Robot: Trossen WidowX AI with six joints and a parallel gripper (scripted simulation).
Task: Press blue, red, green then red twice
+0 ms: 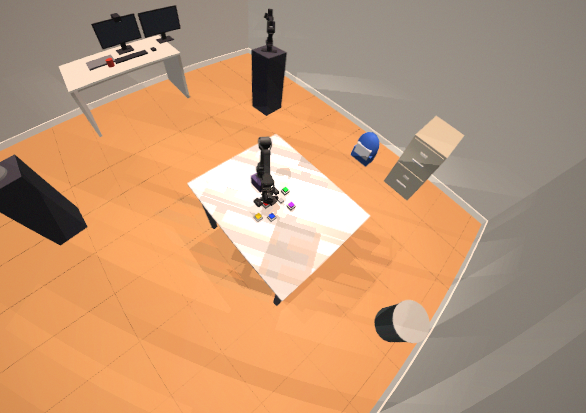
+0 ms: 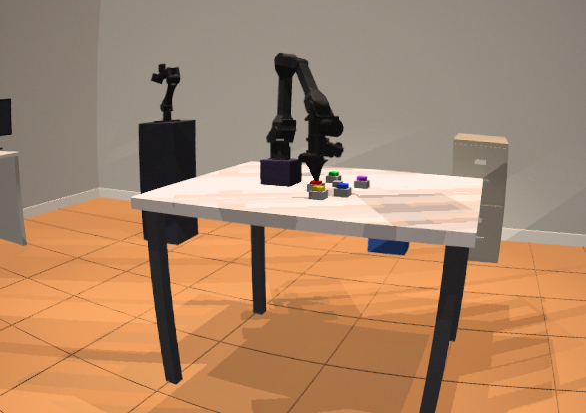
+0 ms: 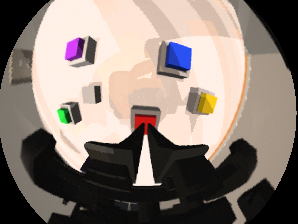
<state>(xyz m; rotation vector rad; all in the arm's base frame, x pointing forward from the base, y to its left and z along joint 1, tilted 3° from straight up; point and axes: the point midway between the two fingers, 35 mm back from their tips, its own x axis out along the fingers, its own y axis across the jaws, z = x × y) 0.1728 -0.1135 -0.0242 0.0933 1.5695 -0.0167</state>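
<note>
Now: the red button right at my gripper tip. Also, from my gripper tip: blue button (10 cm ahead, 4 cm to the right); then purple button (13 cm ahead, 12 cm to the left); then yellow button (11 cm to the right, 4 cm ahead).
</note>
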